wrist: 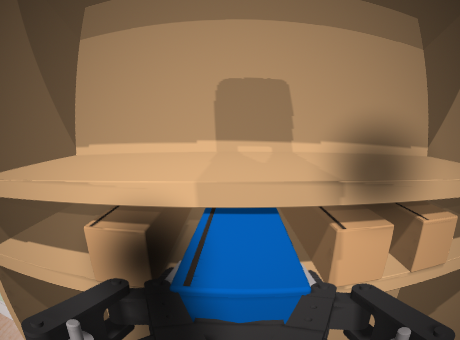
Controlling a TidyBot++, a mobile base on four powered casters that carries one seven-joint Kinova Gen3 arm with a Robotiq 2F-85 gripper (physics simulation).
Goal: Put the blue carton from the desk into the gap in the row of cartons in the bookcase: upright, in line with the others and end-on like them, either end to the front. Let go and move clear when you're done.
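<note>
The blue carton [250, 250] is held end-on between the fingers of my gripper [240, 277], which is shut on it. Its dark stripe runs along the left of its top. Its far end reaches in under the upper shelf board [270, 194] of the bookcase and is hidden there. It is in the gap between a brown carton [119, 250] on the left and a brown carton [362, 252] on the right, with space showing on both sides. Another brown carton [434, 242] stands further right. Whether the blue carton's underside touches the lower shelf is hidden.
The lower shelf board [45, 260] bears the brown cartons. The upper board's front edge crosses the view close above the blue carton. The bookcase's back panel [150, 90] rises behind, with a shadow on it. Side panels [35, 100] [445, 90] stand at left and right.
</note>
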